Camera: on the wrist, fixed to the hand. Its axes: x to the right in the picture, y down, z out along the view.
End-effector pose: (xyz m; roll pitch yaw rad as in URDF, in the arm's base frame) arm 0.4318 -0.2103 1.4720 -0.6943 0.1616 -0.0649
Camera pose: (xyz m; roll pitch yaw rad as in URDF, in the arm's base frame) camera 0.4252 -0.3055 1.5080 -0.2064 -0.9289 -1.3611
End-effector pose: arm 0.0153 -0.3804 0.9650 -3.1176 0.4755 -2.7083
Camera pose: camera 0.0453 -0.4714 0.9999 -2.5508 0.2257 -1.0554
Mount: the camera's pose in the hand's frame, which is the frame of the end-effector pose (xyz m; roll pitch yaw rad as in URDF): -0.0062 -0.0960 -0.0338 0.1013 -0.2618 -1.5383
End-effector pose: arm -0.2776 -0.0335 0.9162 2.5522 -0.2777 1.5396
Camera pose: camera -0.3761 -0.0295 0.8902 2.8134 0.7957 2.7660
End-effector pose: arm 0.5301 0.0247 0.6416 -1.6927 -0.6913 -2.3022
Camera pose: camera 0.5593 0.0900 0.7142 2.1193 -0.8242 0.2557
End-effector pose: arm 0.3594 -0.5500 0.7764 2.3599 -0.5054 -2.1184
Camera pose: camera 0.4297 -0.6113 0.7352 2.3949 0.8340 -1.2728
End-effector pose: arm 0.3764 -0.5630 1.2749 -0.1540 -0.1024 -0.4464
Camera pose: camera 0.3294 -0.6514 1.2557 0.2078 -0.4169 -2.0282
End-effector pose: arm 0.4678 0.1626 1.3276 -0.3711 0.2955 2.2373
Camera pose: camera 0.5508 0.2216 1.3326 -0.2711 -0.5902 0.9124
